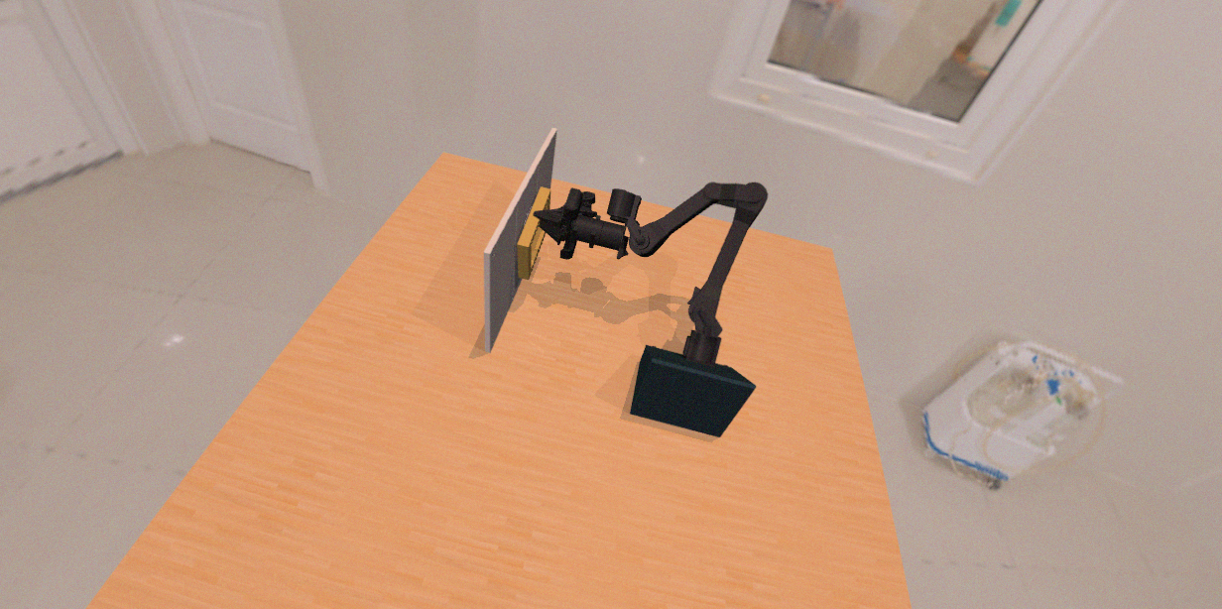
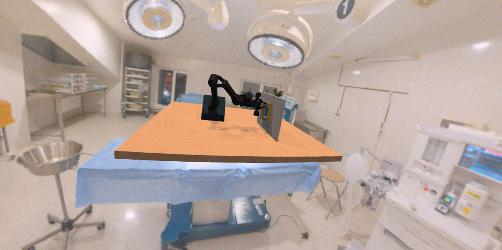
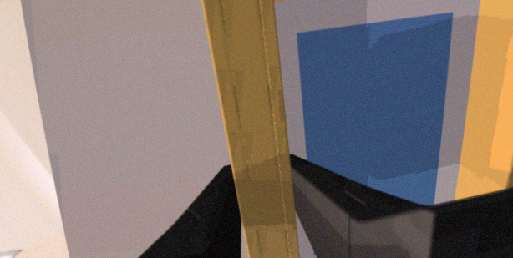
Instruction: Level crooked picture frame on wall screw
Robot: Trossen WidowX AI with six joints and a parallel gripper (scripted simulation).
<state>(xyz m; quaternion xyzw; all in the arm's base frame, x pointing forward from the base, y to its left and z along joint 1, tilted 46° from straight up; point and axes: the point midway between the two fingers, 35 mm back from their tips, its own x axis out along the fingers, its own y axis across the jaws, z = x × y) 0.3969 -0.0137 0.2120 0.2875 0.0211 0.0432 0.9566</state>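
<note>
The picture frame lies 5 cm below my gripper tip and 1 cm to the right of it. The rest, counted from my gripper tip: grey wall panel (6 cm below, 2 cm ahead).
</note>
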